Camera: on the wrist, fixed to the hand. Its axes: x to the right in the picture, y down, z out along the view.
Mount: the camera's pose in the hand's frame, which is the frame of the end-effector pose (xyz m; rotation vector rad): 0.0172 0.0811 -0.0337 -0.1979 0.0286 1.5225
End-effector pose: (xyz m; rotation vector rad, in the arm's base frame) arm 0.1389 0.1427 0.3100 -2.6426 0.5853 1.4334
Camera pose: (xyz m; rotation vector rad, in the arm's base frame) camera 0.1443 0.0544 0.3237 1.2766 -1.7668 -0.9466
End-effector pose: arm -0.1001 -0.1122 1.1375 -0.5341 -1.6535 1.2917
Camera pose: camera -0.0953 -0.0532 1.0704 2.0578 1.1558 -1.9622
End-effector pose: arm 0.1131 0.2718 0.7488 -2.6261 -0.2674 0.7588
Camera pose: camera 0.1517 0.1927 0.7328 2.2145 -1.6150 -0.8998
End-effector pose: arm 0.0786 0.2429 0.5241 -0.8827 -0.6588 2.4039
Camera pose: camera 0.0678 0.2002 0.4462 1.0667 0.0656 -1.9180
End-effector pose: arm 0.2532 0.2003 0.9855 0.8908 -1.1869 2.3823
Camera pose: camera 0.1836 0.1793 0.9334 0.2196 1.4724 -1.7111
